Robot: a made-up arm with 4 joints. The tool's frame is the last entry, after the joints.
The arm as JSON. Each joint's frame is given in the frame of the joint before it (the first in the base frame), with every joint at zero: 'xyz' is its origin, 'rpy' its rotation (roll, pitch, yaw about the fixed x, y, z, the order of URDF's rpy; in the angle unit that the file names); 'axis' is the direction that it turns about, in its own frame. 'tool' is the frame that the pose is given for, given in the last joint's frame.
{
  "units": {
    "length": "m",
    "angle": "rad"
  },
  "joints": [
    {
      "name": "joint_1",
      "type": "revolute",
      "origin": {
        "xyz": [
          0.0,
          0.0,
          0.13
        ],
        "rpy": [
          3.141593,
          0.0,
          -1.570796
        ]
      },
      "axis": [
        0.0,
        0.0,
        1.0
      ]
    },
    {
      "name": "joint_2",
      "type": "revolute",
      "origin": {
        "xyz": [
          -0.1,
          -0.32,
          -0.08
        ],
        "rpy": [
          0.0,
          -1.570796,
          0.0
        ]
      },
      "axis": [
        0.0,
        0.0,
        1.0
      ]
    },
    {
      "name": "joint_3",
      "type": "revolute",
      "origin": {
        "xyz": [
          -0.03,
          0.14,
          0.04
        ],
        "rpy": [
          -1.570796,
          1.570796,
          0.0
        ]
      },
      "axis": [
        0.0,
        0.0,
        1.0
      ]
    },
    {
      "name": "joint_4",
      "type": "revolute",
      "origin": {
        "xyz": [
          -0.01,
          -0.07,
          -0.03
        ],
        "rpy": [
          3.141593,
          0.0,
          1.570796
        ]
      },
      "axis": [
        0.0,
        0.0,
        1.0
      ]
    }
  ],
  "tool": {
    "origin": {
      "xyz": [
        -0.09,
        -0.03,
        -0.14
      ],
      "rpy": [
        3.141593,
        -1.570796,
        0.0
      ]
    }
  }
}
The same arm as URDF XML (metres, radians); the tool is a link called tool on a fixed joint. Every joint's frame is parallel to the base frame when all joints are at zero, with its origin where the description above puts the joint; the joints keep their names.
<robot name="arm">
  <joint name="joint_1" type="continuous">
    <parent link="base_link"/>
    <child link="link1"/>
    <origin xyz="0.0000 0.0000 0.1300"/>
    <axis xyz="0 0 -1"/>
  </joint>
  <joint name="joint_2" type="continuous">
    <parent link="link1"/>
    <child link="link2"/>
    <origin xyz="0.3200 0.1000 0.0800"/>
    <axis xyz="0 1 0"/>
  </joint>
  <joint name="joint_3" type="continuous">
    <parent link="link2"/>
    <child link="link3"/>
    <origin xyz="-0.1400 0.0400 0.0300"/>
    <axis xyz="-1 0 0"/>
  </joint>
  <joint name="joint_4" type="continuous">
    <parent link="link3"/>
    <child link="link4"/>
    <origin xyz="0.0300 0.0100 -0.0700"/>
    <axis xyz="1 0 0"/>
  </joint>
  <joint name="tool_fixed" type="fixed">
    <parent link="link4"/>
    <child link="tool"/>
    <origin xyz="-0.1400 0.0300 -0.0900" rpy="0.0000 0.0000 0.0000"/>
  </joint>
  <link name="base_link"/>
  <link name="link1"/>
  <link name="link2"/>
  <link name="link3"/>
  <link name="link4"/>
  <link name="tool"/>
</robot>

